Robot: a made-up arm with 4 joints.
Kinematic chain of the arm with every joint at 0, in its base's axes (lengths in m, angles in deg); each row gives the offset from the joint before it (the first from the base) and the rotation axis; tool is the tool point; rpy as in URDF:
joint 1: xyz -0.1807 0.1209 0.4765 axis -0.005 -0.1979 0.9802
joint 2: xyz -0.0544 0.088 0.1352 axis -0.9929 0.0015 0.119
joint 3: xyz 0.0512 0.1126 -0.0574 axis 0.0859 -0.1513 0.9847
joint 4: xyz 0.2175 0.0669 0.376 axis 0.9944 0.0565 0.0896
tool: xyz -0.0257 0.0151 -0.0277 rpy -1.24 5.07 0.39
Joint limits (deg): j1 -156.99..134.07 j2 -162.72..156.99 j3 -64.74..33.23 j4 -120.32..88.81
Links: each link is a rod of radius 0.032 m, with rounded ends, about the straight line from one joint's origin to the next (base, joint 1, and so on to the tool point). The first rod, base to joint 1, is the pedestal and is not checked.
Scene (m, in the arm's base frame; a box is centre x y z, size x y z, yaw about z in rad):
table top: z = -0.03
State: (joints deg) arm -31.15 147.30 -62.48 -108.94
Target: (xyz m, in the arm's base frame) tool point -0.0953 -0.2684 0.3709
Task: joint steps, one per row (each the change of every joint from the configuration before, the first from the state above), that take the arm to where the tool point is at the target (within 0.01 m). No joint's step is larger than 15 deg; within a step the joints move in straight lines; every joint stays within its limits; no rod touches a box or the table.
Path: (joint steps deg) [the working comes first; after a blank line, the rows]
Joints at the target: -148.27 110.08 -64.18 -97.30
Straight joint move there: clear.

1: -14.64 -4.65 -0.21 1.46
2: -14.64 -4.65 -0.21 1.45
3: -14.64 -4.66 -0.22 1.46
4: -14.64 -4.65 -0.21 1.45
5: -14.64 -4.65 -0.21 1.46
6: -14.64 -4.65 -0.21 1.45
7: -14.64 -4.66 -0.21 1.46
8: -14.64 -4.65 -0.22 1.45

